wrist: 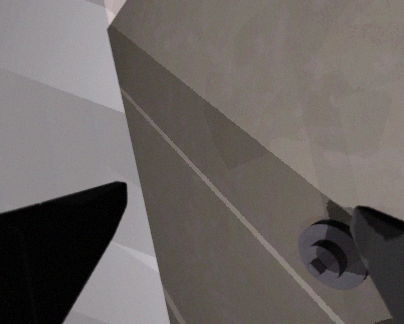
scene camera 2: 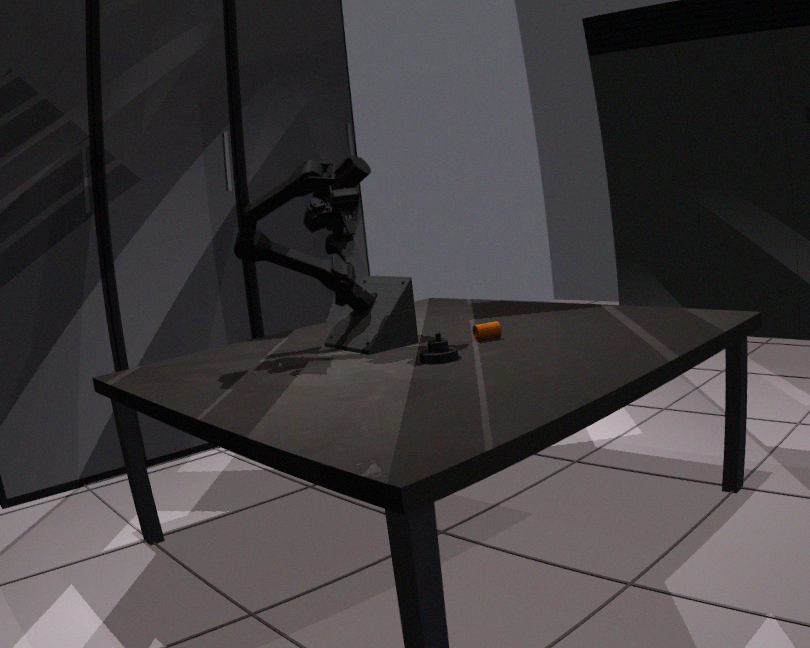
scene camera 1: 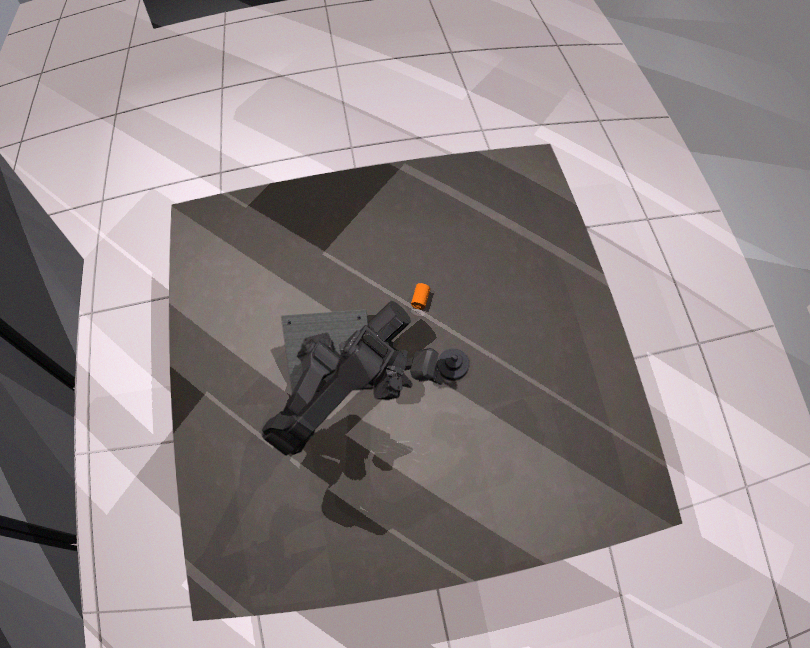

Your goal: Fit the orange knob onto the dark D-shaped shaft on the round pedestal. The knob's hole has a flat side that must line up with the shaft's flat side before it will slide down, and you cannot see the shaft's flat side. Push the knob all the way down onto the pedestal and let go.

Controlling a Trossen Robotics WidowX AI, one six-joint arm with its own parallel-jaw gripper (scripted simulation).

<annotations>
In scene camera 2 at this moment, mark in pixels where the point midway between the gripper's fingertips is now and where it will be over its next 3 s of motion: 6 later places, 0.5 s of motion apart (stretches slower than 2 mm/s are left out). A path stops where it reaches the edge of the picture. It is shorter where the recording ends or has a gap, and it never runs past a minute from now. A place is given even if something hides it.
My gripper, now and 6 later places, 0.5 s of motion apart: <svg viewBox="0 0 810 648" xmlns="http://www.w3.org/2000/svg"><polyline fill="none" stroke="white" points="350,248 414,252 467,277 489,308 492,317 493,327 493,334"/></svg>
</annotations>
